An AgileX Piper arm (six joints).
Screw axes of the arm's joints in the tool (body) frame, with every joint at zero. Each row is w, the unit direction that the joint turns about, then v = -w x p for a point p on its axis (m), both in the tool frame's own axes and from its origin. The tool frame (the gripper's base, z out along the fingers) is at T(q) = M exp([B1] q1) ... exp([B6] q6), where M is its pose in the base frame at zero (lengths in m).
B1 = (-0.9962, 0, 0.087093, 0.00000, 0.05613, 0.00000)
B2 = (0, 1, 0, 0.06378, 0.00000, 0.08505)
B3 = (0, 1, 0, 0.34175, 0.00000, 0.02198)
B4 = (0, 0, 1, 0.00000, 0.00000, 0.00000)
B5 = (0, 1, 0, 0.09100, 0.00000, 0.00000)
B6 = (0, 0, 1, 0.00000, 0.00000, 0.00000)
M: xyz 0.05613 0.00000 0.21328 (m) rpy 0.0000 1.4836 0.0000 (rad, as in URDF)
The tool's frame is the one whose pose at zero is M.
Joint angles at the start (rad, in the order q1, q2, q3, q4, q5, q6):
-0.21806, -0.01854, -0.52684, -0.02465, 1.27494, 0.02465
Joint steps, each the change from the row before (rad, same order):
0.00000, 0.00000, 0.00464, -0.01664, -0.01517, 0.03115
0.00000, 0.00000, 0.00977, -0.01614, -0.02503, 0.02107
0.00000, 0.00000, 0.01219, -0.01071, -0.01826, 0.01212
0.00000, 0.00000, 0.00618, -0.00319, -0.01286, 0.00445
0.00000, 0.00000, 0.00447, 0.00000, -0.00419, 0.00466
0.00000, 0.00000, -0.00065, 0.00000, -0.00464, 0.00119
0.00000, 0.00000, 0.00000, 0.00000, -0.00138, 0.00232
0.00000, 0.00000, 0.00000, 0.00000, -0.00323, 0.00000
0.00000, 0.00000, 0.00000, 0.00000, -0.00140, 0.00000
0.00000, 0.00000, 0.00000, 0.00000, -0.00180, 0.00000
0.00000, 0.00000, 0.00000, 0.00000, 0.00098, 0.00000
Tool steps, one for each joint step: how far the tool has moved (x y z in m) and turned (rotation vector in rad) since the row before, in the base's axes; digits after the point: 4 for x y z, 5 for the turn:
0.0010, -0.0017, -0.0001, 0.00854, -0.01367, -0.02792
0.0020, -0.0018, -0.0007, -0.00033, -0.01654, -0.02071
0.0020, -0.0013, -0.0018, -0.00100, -0.00669, -0.01218
0.0012, -0.0005, -0.0007, -0.00100, -0.00689, -0.00360
0.0007, -0.0001, -0.0009, 0.00357, -0.00081, -0.00239
0.0002, 0.0000, 0.0005, -0.00038, -0.00540, -0.00040
0.0001, 0.0000, 0.0001, 0.00148, -0.00190, -0.00122
0.0002, 0.0000, 0.0002, -0.00082, -0.00312, 0.00019
0.0001, 0.0000, 0.0001, -0.00036, -0.00135, 0.00008
0.0001, 0.0000, 0.0001, -0.00046, -0.00174, 0.00011
0.0000, 0.0000, -0.0001, 0.00025, 0.00095, -0.00006

